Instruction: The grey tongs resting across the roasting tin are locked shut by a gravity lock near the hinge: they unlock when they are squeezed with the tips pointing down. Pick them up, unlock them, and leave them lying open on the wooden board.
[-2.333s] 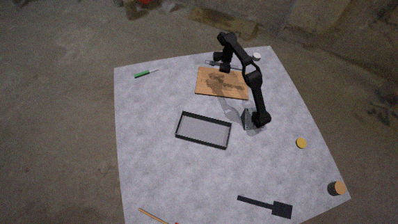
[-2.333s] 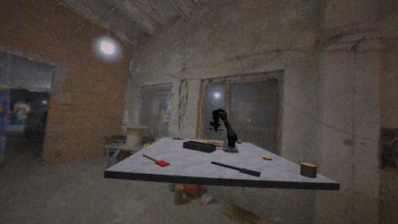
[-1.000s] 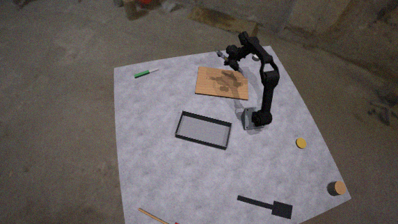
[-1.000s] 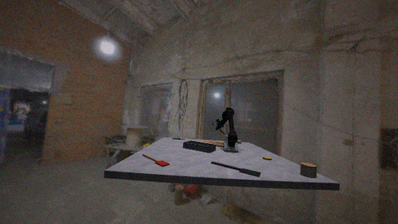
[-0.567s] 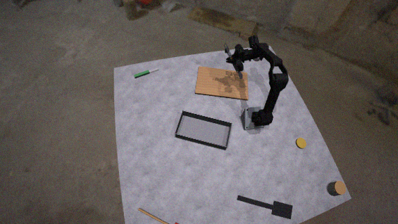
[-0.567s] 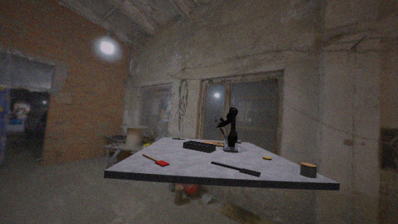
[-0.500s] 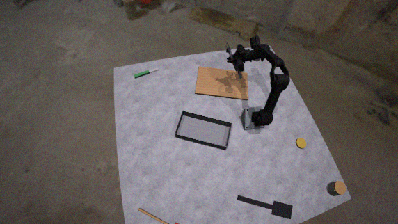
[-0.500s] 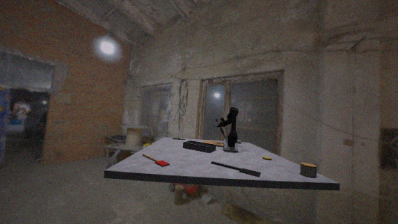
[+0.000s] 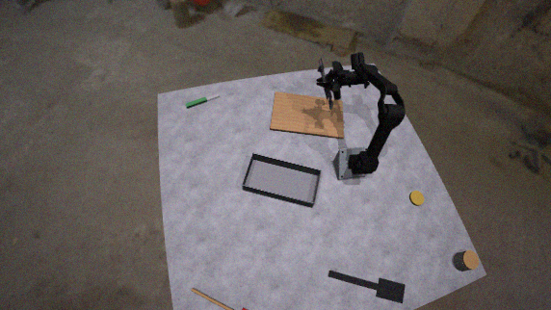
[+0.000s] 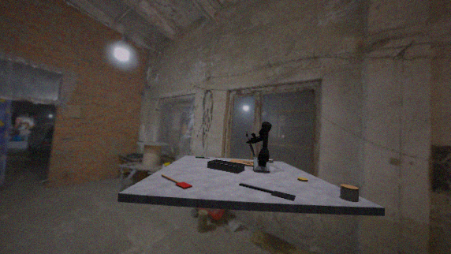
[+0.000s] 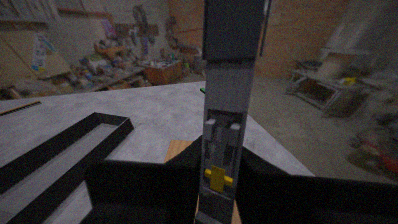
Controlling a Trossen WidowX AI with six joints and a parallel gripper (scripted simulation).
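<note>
Now: gripper tip 4 cm past the yellow lock piece, 1 cm to the right of it and 1 cm below it. From my gripper tip the other things lie so: wooden board: 23 cm below; then roasting tin: 36 cm to the left, 21 cm below, 18 cm ahead; then white cap: 32 cm behind, 24 cm to the right, 22 cm below.
</note>
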